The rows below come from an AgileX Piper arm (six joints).
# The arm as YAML. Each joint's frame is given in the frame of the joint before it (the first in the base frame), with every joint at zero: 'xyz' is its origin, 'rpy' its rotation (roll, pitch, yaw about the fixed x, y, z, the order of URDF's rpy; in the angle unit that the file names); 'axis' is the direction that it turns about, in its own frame. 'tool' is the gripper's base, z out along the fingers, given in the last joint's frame.
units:
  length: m
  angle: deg
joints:
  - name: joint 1
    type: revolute
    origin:
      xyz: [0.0, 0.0, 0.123]
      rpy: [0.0, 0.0, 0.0]
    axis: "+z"
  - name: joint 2
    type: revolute
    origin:
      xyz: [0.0, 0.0, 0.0]
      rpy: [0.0, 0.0, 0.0]
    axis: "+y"
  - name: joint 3
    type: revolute
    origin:
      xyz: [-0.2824, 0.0, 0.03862]
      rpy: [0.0, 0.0, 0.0]
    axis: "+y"
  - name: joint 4
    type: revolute
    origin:
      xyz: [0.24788, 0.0, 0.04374]
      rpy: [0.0, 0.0, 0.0]
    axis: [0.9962, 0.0, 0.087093]
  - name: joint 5
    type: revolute
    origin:
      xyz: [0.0, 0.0, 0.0]
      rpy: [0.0, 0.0, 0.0]
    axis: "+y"
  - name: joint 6
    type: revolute
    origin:
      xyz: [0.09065, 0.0, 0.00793]
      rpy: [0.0, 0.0, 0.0]
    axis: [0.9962, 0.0, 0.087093]
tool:
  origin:
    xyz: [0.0, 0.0, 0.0]
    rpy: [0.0, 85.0, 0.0]
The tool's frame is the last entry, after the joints.
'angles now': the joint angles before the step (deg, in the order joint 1, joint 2, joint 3, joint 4, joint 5, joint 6). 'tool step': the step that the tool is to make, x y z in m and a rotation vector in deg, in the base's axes. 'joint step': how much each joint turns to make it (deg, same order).
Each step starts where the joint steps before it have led.
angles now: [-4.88, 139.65, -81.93, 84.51, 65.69, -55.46]
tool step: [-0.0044, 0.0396, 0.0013, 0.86, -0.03, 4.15]
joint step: [5.27, 0.00, -0.01, 1.40, 0.01, 0.02]
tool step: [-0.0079, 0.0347, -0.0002, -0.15, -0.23, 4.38]
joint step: [4.72, 0.00, 0.01, 0.27, -0.35, -0.23]
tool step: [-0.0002, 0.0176, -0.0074, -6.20, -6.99, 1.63]
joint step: [3.00, 0.01, -0.02, -0.06, -6.78, -6.54]
